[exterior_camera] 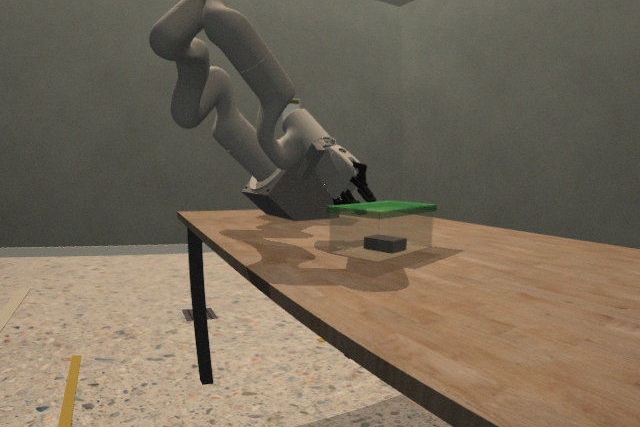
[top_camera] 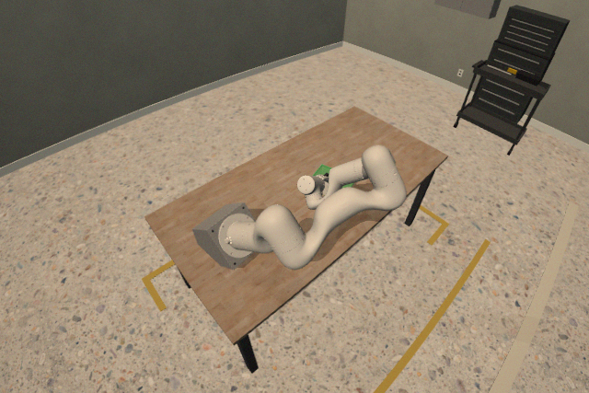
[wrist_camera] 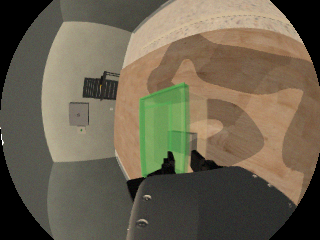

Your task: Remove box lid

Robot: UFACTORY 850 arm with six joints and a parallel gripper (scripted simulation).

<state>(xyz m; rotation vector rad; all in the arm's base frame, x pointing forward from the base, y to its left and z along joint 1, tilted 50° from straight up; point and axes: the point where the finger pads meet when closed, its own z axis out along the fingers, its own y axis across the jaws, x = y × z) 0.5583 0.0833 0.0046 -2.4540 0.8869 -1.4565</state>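
My gripper is now 70 mm short of the green lid, 20 mm to the right of it and 10 mm above it. From my hand the other things lie so: box (70 mm ahead, 20 mm to the left, 60 mm below).
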